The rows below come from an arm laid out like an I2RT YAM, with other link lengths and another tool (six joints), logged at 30 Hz.
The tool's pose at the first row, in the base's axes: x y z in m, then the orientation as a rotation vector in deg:
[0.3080 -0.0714 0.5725 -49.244 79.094 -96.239]
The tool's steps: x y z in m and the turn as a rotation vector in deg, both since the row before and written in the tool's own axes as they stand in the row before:
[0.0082 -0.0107 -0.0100 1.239 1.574 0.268]
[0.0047 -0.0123 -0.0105 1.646 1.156 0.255]
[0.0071 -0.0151 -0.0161 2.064 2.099 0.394]
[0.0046 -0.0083 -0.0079 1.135 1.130 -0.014]
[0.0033 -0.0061 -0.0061 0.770 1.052 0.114]
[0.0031 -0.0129 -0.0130 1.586 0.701 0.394]
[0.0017 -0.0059 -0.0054 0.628 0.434 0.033]
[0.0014 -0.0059 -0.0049 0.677 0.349 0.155]
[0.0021 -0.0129 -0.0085 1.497 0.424 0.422]
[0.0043 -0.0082 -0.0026 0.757 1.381 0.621]
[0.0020 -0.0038 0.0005 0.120 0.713 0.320]
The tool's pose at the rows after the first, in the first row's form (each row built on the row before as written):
[0.2939 -0.0730 0.5814 -47.165 79.024 -97.729]
[0.2805 -0.0708 0.5914 -45.169 78.262 -99.170]
[0.2604 -0.0672 0.6024 -42.087 77.718 -101.275]
[0.2496 -0.0659 0.6083 -40.582 77.351 -102.578]
[0.2414 -0.0646 0.6124 -39.226 77.297 -103.521]
[0.2261 -0.0582 0.6208 -37.498 76.229 -104.485]
[0.2193 -0.0557 0.6246 -36.778 75.892 -105.045]
[0.2130 -0.0532 0.6285 -36.008 75.460 -105.484]
[0.2015 -0.0480 0.6376 -34.537 74.278 -106.189]
[0.1944 -0.0486 0.6440 -32.486 74.463 -106.810]
[0.1923 -0.0498 0.6476 -31.567 74.825 -106.975]

